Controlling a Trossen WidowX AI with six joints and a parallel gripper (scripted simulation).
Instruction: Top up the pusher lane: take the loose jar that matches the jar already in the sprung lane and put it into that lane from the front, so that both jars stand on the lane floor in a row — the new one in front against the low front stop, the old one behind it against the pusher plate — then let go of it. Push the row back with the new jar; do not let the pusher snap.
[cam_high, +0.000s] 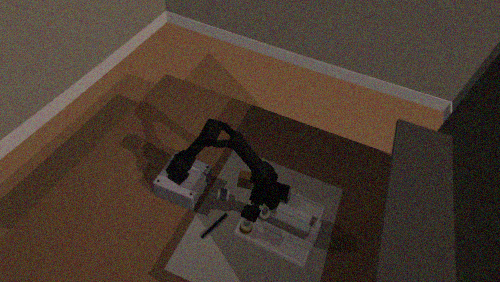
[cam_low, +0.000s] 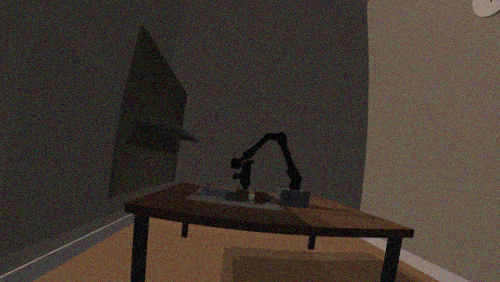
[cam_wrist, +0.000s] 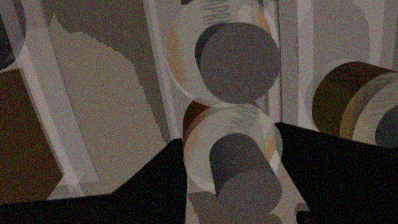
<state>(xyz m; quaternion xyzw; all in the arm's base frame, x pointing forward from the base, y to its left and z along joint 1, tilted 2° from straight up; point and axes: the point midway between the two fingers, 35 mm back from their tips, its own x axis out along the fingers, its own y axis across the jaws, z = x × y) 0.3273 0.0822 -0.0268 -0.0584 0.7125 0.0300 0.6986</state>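
The lane fixture is 140 mm ahead of my gripper tip, 40 mm to the left of it and 20 mm below it. Also, from my gripper tip: black stick 100 mm behind, 140 mm to the right, 30 mm below.
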